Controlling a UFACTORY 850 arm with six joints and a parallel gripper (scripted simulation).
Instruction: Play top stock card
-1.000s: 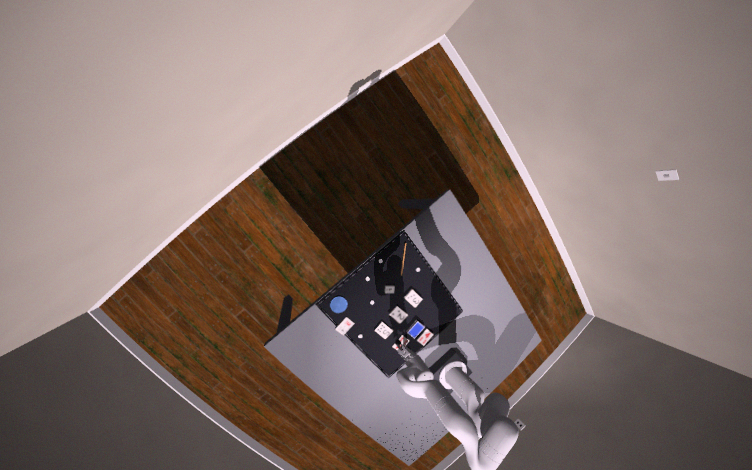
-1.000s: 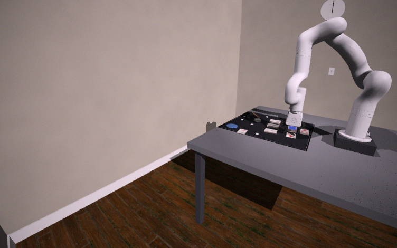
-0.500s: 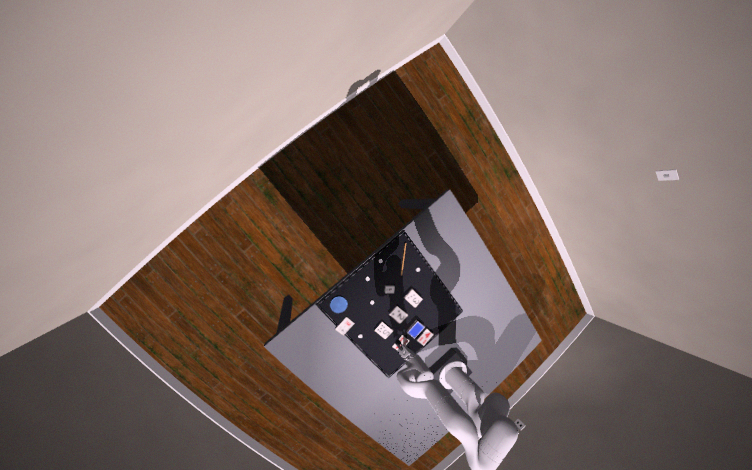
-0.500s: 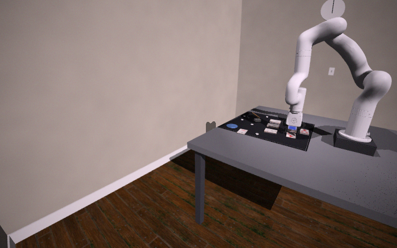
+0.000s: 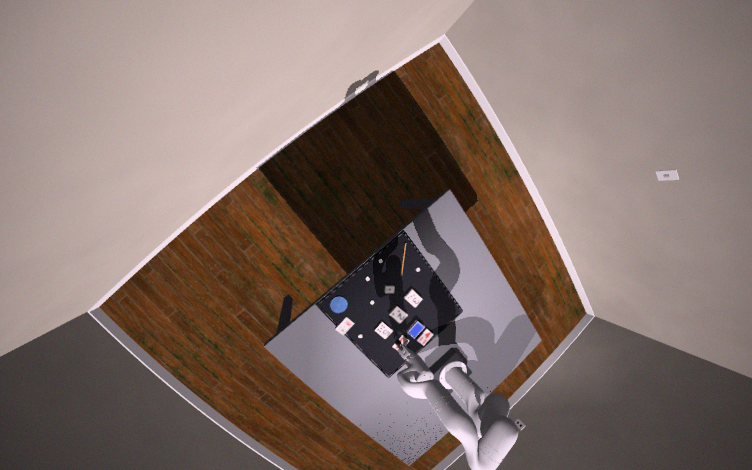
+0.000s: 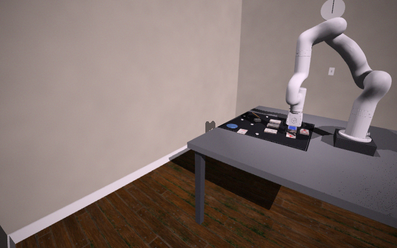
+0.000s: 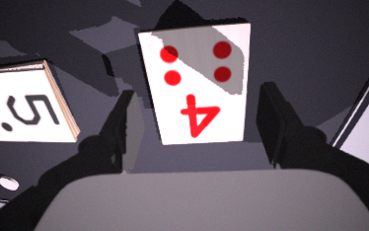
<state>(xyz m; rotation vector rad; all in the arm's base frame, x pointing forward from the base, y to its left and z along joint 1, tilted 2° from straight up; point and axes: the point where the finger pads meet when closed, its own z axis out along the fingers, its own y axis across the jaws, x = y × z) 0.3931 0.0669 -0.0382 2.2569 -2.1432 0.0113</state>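
Right now my hand is 30 mm above the red 4 card. Round my hand: red 4 (120 mm to the right, 90 mm behind, 20 mm below); then black 5 (140 mm ahead, 20 mm below, 10 mm to the left); then black 2 (150 mm ahead, 110 mm to the right, 20 mm below).
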